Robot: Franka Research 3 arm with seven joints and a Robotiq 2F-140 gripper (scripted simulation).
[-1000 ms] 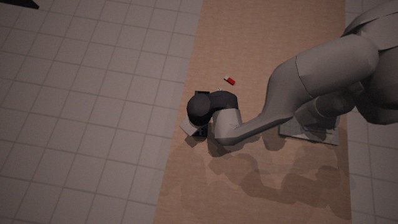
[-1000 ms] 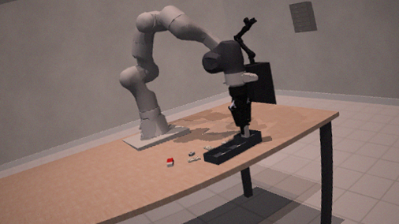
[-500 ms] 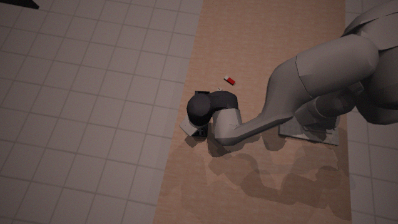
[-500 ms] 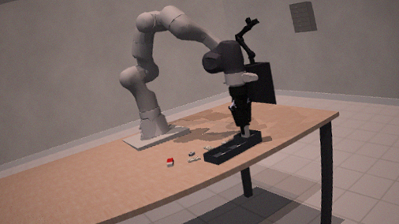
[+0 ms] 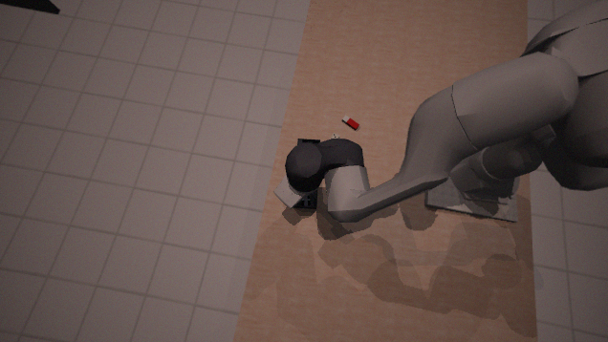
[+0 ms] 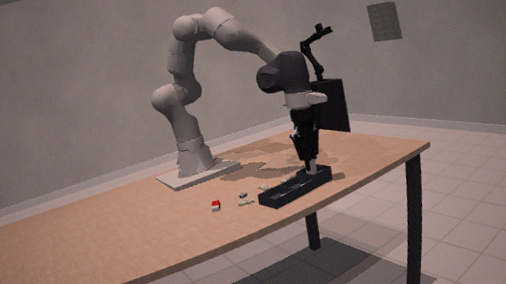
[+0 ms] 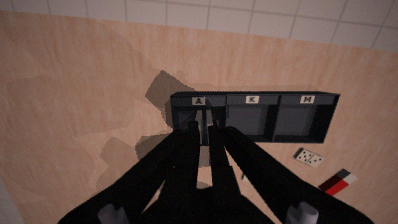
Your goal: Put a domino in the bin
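Now: hand 80 mm past the white domino, 50 mm to the left of it and 40 mm above it. From my hand the other things lie so: red-and-white block: 70 mm behind, 320 mm to the right, 40 mm below; then bin: 20 mm ahead, 70 mm to the right, 30 mm below; then grey piece: 90 mm behind, 220 mm to the right, 40 mm below.
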